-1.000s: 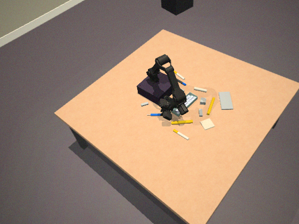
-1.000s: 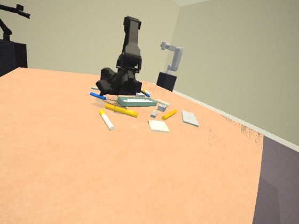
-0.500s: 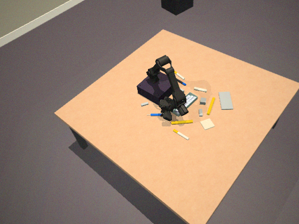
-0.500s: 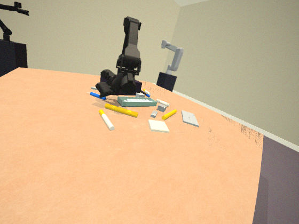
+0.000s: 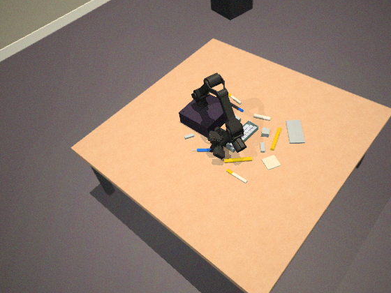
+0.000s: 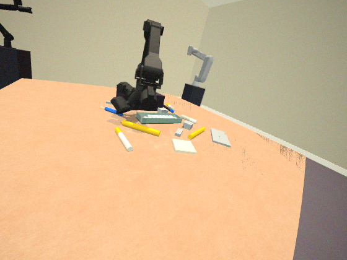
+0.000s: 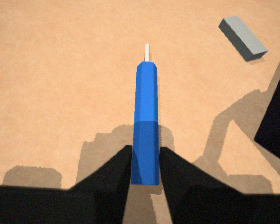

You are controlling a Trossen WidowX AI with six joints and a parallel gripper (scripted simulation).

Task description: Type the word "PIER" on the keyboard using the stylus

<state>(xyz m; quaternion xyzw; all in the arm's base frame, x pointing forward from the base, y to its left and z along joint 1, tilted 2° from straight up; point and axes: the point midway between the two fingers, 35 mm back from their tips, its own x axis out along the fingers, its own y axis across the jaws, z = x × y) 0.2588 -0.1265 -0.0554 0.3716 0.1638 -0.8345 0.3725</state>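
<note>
Right now my gripper tip is 4 cm to the left of the blue stylus and 4 cm past it. From my gripper tip the other things lie so: cream tile: 27 cm ahead, 19 cm to the left; then white stick: 38 cm to the left, 1 cm ahead; then grey block: 16 cm behind, 2 cm to the right.
</note>
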